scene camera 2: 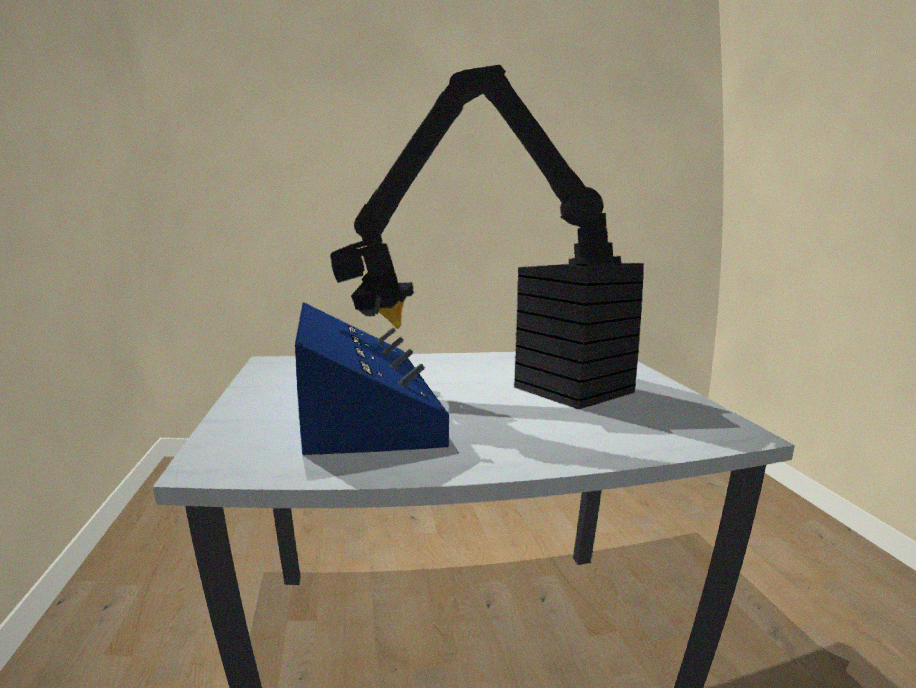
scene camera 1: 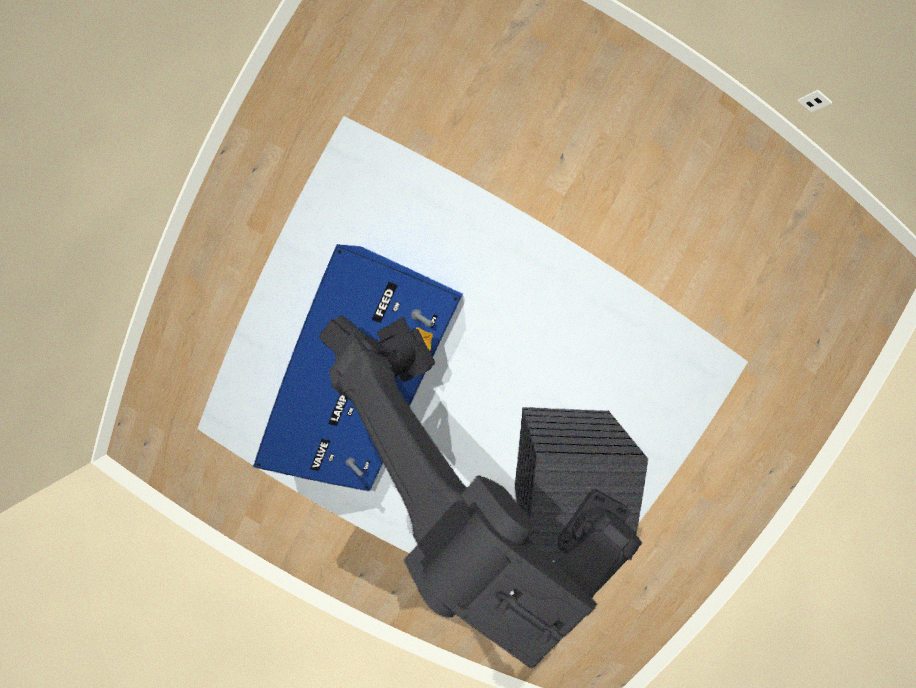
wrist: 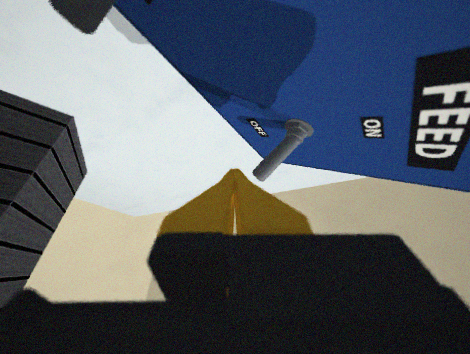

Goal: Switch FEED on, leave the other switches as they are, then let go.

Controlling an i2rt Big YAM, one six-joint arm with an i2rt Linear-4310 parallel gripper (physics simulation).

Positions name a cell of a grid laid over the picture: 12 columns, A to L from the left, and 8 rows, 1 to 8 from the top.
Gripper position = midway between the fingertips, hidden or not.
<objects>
My gripper shows in scene camera 2 (F4), in scene camera 1 (F4) and in the wrist view (F4).
</objects>
